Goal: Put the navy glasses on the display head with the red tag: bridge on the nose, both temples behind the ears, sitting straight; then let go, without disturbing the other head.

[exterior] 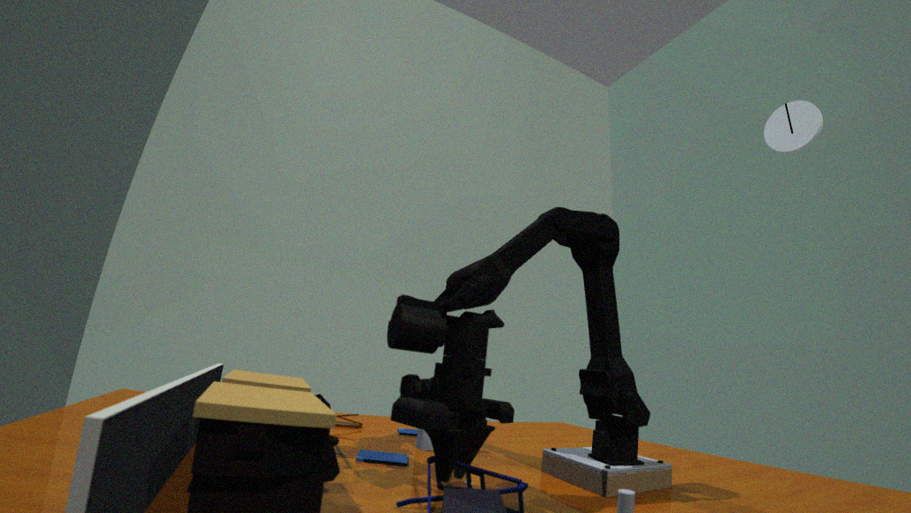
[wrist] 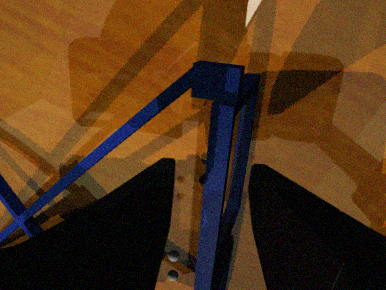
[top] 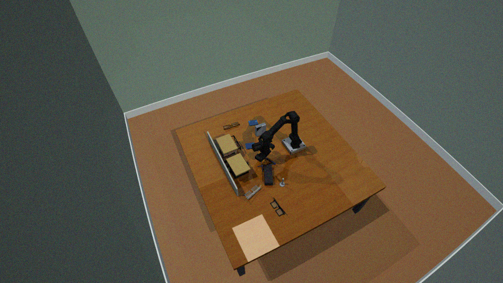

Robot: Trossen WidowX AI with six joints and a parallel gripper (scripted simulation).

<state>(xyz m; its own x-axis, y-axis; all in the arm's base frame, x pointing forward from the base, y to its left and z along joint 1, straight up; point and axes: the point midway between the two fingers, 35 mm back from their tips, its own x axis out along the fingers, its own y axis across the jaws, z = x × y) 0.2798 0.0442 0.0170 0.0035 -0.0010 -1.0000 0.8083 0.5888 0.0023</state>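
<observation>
My gripper tip is 6 cm past the small grey peg and 26 cm to the right of it. Round my gripper tip: grey block 5 cm behind, 27 cm to the right, 3 cm above; display head 20 cm ahead, 5 cm to the left, 4 cm above; dark case 2 cm ahead, 16 cm to the left.
</observation>
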